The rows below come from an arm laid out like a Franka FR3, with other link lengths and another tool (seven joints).
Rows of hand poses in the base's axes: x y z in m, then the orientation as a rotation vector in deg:
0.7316, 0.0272, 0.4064, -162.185, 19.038, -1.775
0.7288, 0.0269, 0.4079, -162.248, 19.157, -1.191
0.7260, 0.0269, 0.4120, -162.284, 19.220, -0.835
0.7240, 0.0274, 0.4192, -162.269, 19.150, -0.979
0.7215, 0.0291, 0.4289, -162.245, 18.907, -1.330
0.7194, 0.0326, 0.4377, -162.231, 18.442, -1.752
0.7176, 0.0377, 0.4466, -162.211, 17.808, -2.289
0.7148, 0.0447, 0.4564, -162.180, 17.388, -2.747
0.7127, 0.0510, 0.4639, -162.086, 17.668, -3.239
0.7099, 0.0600, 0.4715, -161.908, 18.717, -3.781
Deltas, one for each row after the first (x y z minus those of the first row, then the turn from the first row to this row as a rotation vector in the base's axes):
-0.0028, -0.0003, 0.0015, -0.022, 0.418, -0.018
-0.0056, -0.0003, 0.0056, -0.034, 0.672, -0.023
-0.0076, 0.0002, 0.0128, -0.024, 0.564, 0.010
-0.0101, 0.0019, 0.0225, -0.007, 0.295, 0.139
-0.0122, 0.0054, 0.0313, 0.013, -0.046, 0.413
-0.0140, 0.0105, 0.0402, 0.042, -0.486, 0.791
-0.0168, 0.0175, 0.0500, 0.067, -0.849, 1.030
-0.0189, 0.0238, 0.0575, 0.088, -1.163, 0.782
-0.0217, 0.0328, 0.0651, 0.113, -1.434, -0.003

